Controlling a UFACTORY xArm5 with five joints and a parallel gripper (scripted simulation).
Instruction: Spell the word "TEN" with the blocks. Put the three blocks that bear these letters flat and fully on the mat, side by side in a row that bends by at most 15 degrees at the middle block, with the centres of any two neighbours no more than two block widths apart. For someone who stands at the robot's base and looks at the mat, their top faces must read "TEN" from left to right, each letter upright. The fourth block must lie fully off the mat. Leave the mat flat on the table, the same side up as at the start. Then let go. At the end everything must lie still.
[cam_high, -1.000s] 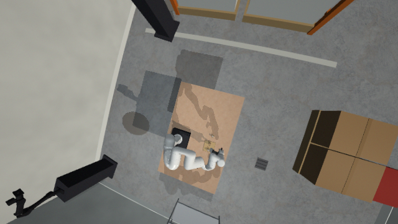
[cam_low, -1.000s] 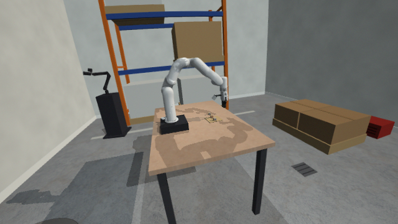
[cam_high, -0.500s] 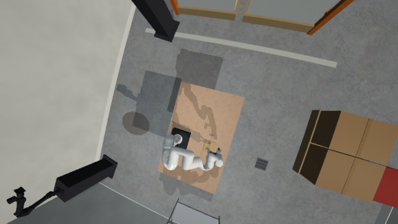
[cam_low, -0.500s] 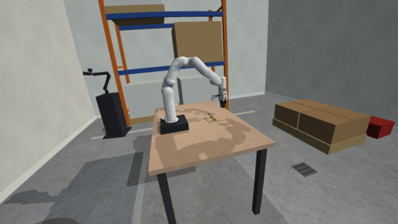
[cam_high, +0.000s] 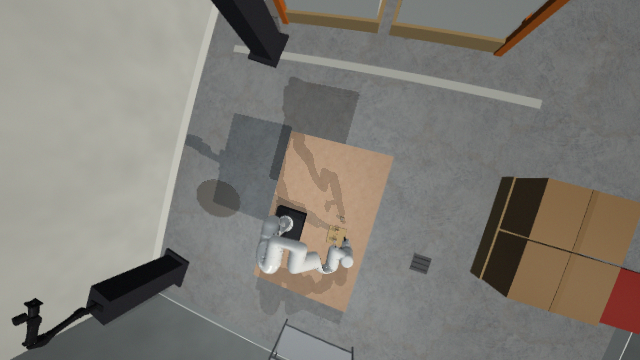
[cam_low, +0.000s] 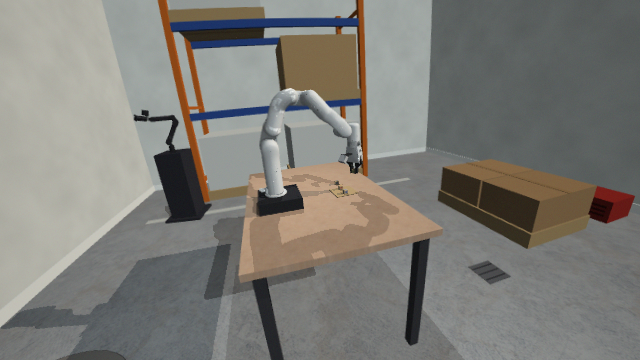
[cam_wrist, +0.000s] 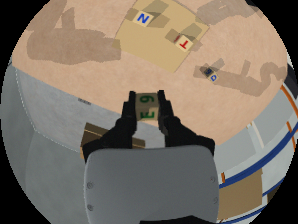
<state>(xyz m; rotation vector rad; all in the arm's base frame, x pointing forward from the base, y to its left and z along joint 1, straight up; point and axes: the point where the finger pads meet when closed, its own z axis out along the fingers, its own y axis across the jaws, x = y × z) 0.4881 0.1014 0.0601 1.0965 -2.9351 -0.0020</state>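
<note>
My gripper is now 12 cm above the tan mat, 8 cm past it and 3 cm to the left of it.
</note>
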